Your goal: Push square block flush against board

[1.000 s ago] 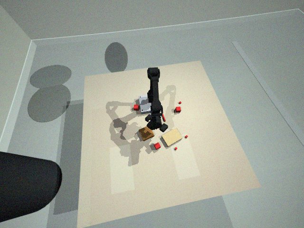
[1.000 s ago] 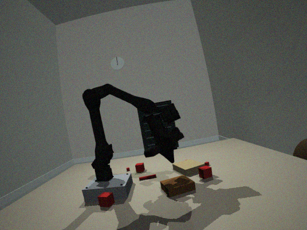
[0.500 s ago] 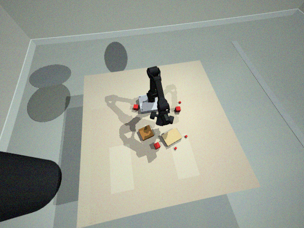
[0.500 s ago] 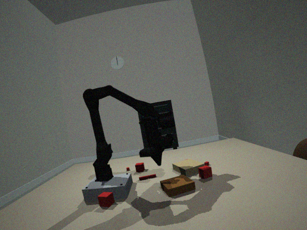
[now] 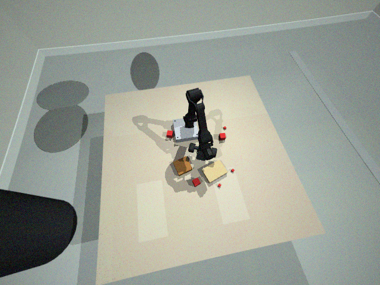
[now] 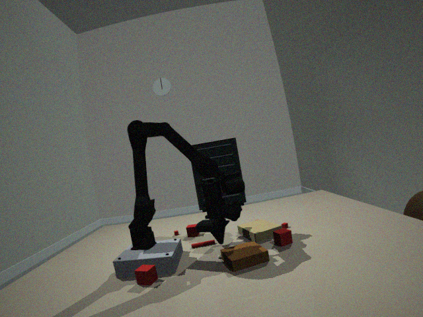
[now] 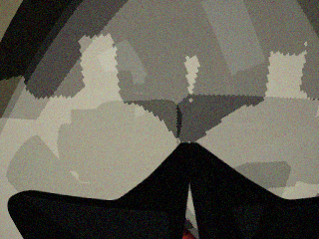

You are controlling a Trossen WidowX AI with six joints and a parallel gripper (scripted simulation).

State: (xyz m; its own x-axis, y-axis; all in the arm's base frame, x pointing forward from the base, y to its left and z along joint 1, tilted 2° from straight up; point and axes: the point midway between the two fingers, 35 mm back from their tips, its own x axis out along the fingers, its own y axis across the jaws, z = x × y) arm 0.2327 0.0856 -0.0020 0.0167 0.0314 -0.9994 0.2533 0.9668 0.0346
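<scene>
My gripper tip is 70 mm past the red stick and 20 mm to the right of it. From my gripper tip the other things lie so: orange-brown square block (80 mm ahead, 140 mm to the right, 10 mm above); pale yellow board (120 mm ahead, 80 mm to the left, 10 mm above).
</scene>
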